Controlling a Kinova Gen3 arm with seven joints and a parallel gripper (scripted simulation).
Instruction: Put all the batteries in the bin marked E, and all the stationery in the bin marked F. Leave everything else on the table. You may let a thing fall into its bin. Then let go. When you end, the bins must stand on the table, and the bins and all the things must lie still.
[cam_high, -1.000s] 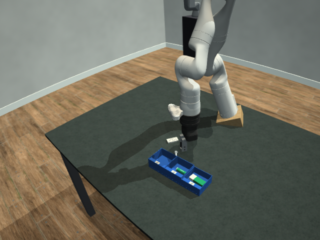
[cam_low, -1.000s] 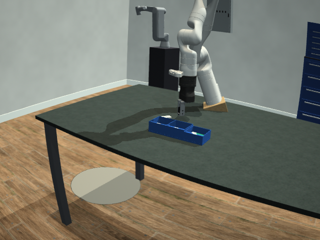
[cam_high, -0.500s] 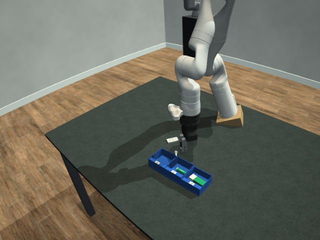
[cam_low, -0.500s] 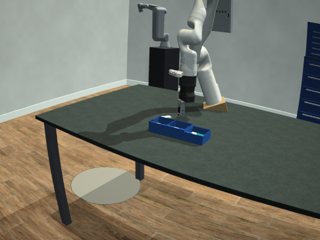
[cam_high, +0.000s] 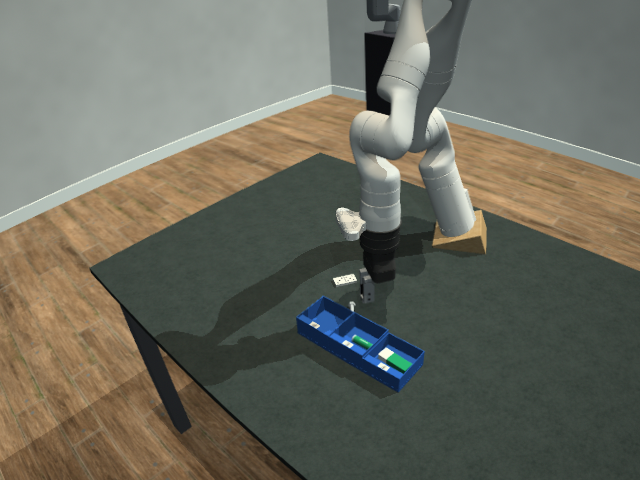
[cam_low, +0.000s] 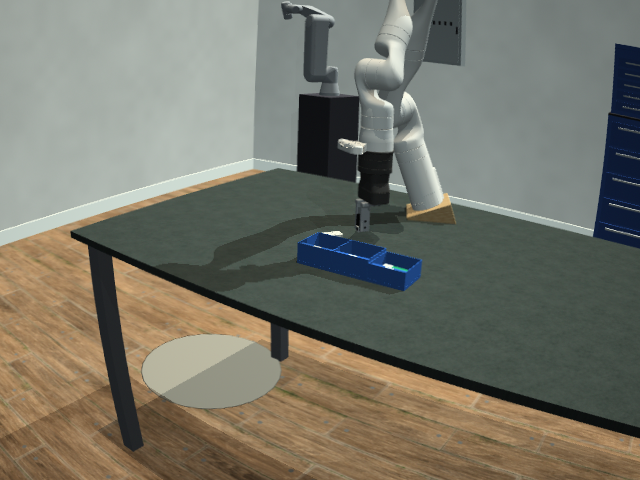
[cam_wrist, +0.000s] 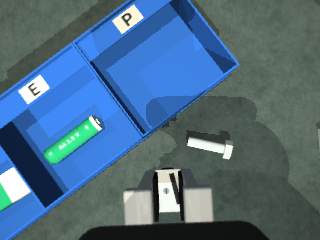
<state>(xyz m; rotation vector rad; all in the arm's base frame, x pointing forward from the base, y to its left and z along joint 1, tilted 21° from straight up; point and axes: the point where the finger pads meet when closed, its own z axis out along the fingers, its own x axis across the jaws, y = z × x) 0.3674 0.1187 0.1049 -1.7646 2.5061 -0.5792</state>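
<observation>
Right now the pencil sharpener is 1 cm below my hand. From my hand the other things lie so: white bolt: 5 cm to the right, 7 cm below; then green battery: 6 cm ahead, 6 cm to the left, 6 cm below; then blue three-bin tray: 7 cm ahead, 5 cm to the left, 6 cm below.
</observation>
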